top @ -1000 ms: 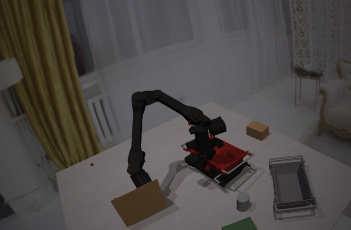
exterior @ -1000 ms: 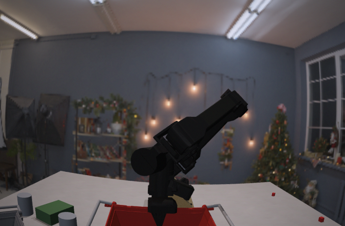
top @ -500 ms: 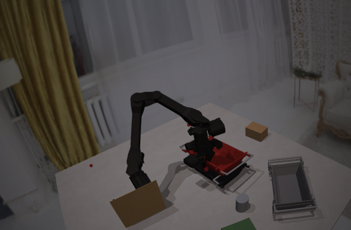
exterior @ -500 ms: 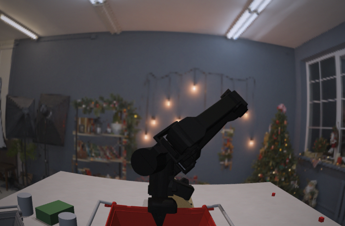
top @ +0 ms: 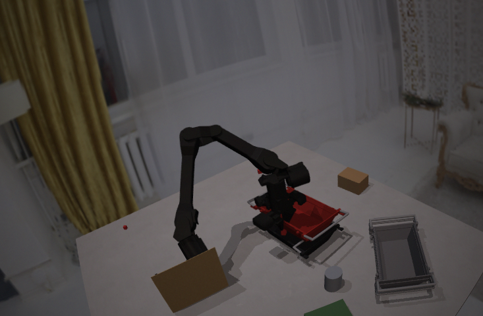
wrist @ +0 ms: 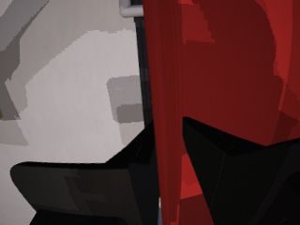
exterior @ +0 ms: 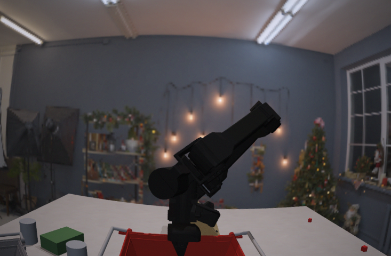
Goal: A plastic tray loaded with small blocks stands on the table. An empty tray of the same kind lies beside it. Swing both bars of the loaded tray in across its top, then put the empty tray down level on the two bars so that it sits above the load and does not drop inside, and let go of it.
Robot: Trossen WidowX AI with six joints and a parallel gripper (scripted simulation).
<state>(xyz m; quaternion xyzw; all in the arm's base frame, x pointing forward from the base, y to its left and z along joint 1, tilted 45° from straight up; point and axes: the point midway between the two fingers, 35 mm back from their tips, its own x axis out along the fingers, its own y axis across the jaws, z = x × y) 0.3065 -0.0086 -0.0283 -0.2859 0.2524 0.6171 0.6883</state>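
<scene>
Right now the red tray is 70 mm ahead of my gripper tip and 30 mm above it. Also, from my gripper tip: tan box: 440 mm ahead, 60 mm below, 30 mm to the left; green block: 350 mm to the right, 150 mm behind, 70 mm below.
</scene>
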